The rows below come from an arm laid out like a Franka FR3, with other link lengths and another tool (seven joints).
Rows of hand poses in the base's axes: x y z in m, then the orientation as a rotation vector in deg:
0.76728 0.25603 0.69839 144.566 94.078 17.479
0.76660 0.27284 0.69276 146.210 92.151 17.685
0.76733 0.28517 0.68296 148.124 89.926 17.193
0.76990 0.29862 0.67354 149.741 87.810 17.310
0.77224 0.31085 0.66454 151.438 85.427 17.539
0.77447 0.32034 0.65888 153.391 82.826 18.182
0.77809 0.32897 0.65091 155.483 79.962 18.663
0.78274 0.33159 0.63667 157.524 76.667 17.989
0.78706 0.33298 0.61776 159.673 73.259 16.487
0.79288 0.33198 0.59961 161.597 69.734 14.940
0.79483 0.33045 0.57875 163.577 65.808 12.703
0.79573 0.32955 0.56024 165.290 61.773 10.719
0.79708 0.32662 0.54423 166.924 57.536 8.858
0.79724 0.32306 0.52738 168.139 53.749 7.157
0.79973 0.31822 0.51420 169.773 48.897 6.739
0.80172 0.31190 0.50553 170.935 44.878 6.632
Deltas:
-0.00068 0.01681 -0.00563 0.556 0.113 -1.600
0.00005 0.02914 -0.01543 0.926 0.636 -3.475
0.00262 0.04259 -0.02485 1.421 0.762 -5.166
0.00496 0.05482 -0.03385 1.967 0.818 -7.024
0.00719 0.06431 -0.03951 2.854 0.768 -9.041
0.01081 0.07294 -0.04748 3.741 0.832 -11.241
0.01546 0.07556 -0.06172 4.021 1.354 -13.741
0.01978 0.07695 -0.08063 4.068 2.360 -16.361
0.02560 0.07595 -0.09878 3.979 3.292 -18.996
0.02755 0.07442 -0.11964 3.640 4.567 -21.914
0.02845 0.07352 -0.13815 3.280 5.617 -24.830
0.02980 0.07059 -0.15416 2.970 6.592 -27.842
0.02996 0.06703 -0.17101 2.572 7.413 -30.497
0.03245 0.06219 -0.18419 2.925 7.655 -33.801
0.03444 0.05587 -0.19286 3.246 7.681 -36.495

